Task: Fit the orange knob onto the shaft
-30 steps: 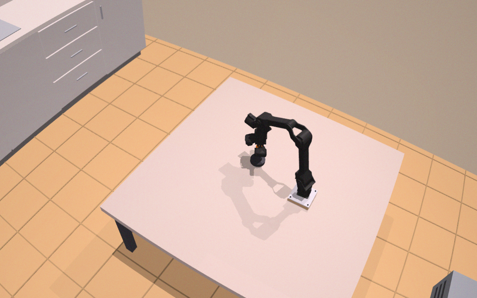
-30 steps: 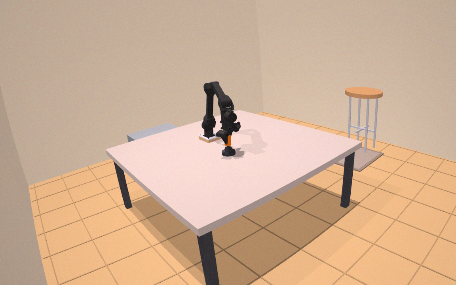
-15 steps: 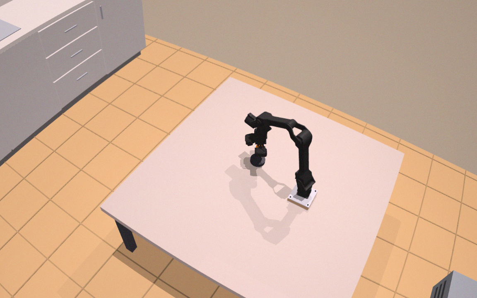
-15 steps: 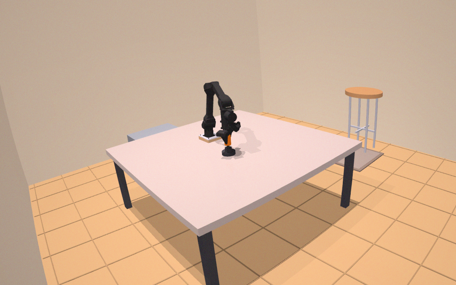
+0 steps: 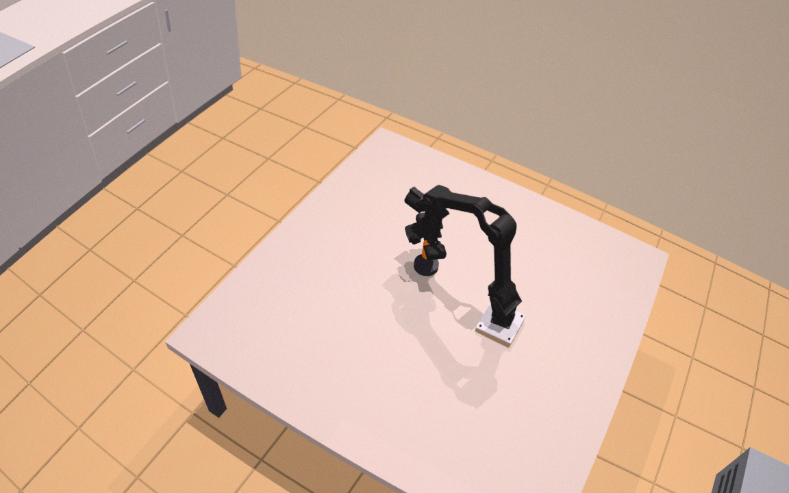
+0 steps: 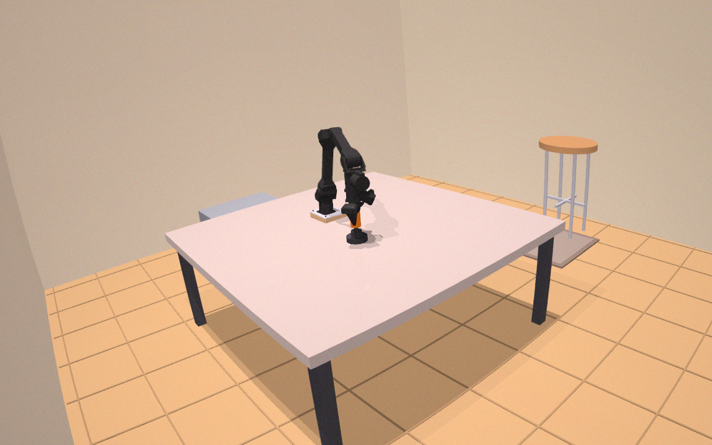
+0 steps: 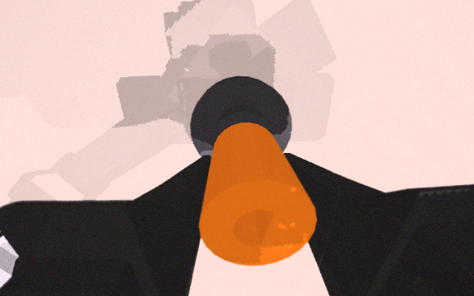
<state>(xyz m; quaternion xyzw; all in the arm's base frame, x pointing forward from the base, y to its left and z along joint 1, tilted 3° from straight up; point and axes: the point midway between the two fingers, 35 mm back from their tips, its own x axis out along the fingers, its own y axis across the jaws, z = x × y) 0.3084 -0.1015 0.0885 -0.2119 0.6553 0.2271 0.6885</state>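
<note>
The orange knob lies 2 cm above my gripper tip. Round my gripper tip: pedestal 4 cm below.
</note>
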